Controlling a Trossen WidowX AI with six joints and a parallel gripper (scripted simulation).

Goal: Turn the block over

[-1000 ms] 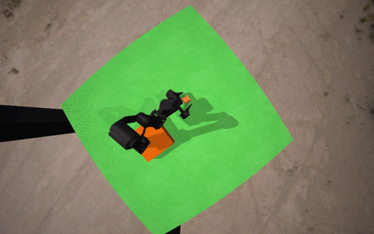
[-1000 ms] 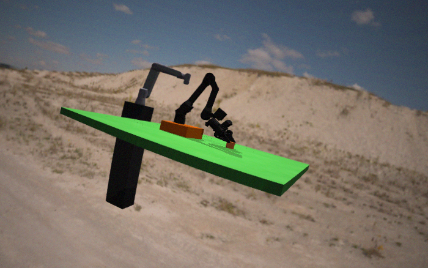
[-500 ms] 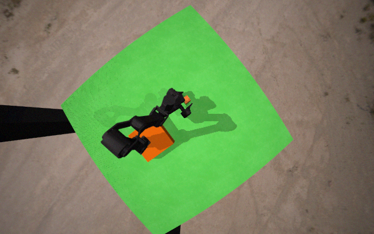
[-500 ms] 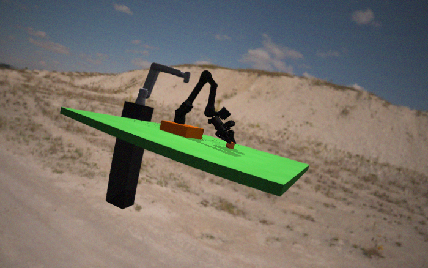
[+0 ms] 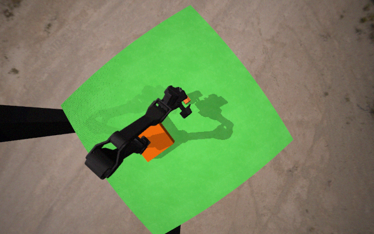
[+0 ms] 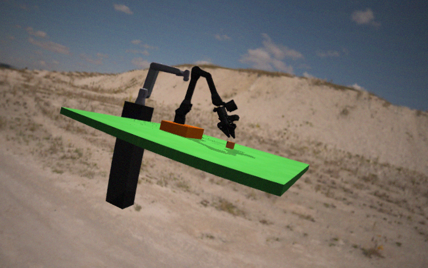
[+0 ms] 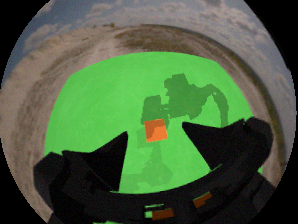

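The block is 10 mm behind my gripper tip and 40 mm below it.
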